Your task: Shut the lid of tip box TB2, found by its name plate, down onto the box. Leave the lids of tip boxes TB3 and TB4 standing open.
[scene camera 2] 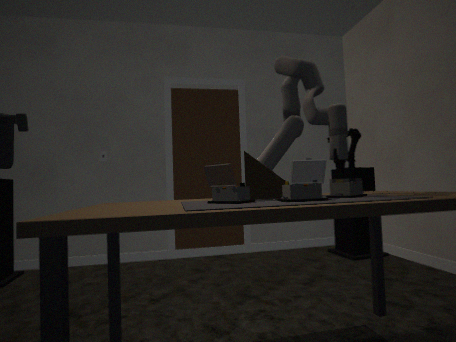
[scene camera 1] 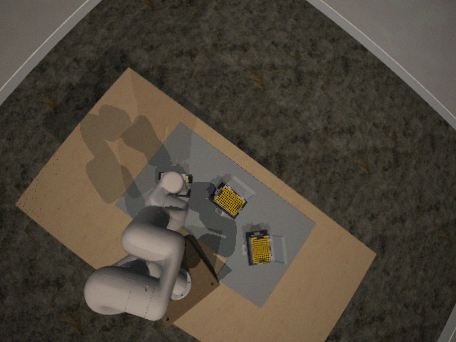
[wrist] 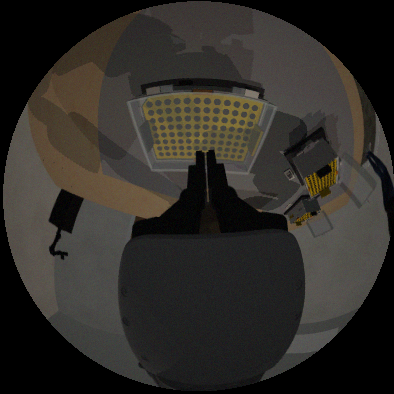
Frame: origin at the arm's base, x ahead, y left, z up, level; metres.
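Where they show: gripper, fingertip midpoint: (scene camera 2: 340, 176) (wrist: 205, 161); arm's base, origin of the base link: (scene camera 2: 263, 167) (scene camera 1: 177, 283).
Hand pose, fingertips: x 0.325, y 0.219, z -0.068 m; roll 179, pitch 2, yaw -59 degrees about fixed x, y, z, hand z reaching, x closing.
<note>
Each offset is from my fingertips to the top centre of the thing. "spot": to the spot under its first point. Level surfaces: height alone.
The near tip box @[0.009 m down, 0.004 m ahead, 0.008 m left] (scene camera 1: 189, 187) (scene camera 2: 346, 188) (wrist: 200, 120) has its clear lid lying down over the yellow rack in the wrist view; no raised lid shows above it in scene camera 2. Whether it is fully seated I cannot tell. My gripper (wrist: 205, 161) is shut and empty, its tips over the lid's edge; the arm hides it in scene camera 1. The middle tip box @[0.012 m down, 0.082 m ahead, 0.240 m right] (scene camera 1: 230, 201) (scene camera 2: 302, 191) (wrist: 322, 182) and the far tip box @[0.012 m down, 0.036 m back, 0.481 m right] (scene camera 1: 260, 250) (scene camera 2: 230, 193) (wrist: 302, 217) have their lids standing open. No name plate is readable.
The boxes stand on a grey mat @[0.087 m down] (scene camera 1: 295, 225) on the wooden table @[0.090 m down] (scene camera 1: 345, 255). The arm's base stands on a brown board (scene camera 1: 200, 287) at the table's edge. The open clear lid @[spot: 0.022 m up, 0.157 m ahead, 0.252 m right] (scene camera 1: 242, 187) of the middle box rises on its side away from the arm base.
</note>
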